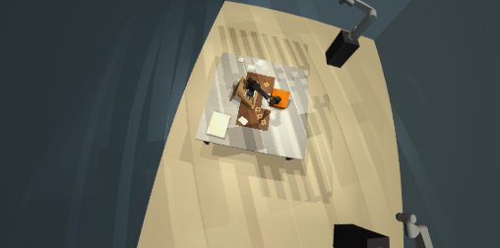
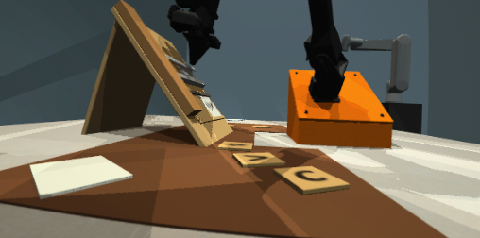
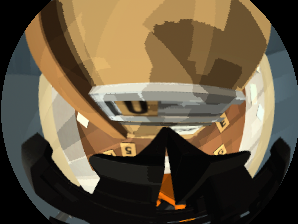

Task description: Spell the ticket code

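Now: gripper tip 3 cm to the right of the u tile, 3 cm short of it and 2 cm above it. Round my gripper tip: tan tile marked v: 22 cm to the left, 18 cm below, 16 cm behind; then brown mat: 18 cm below, 14 cm behind, 1 cm to the right; then e tile: 23 cm to the right, 18 cm below, 7 cm behind.
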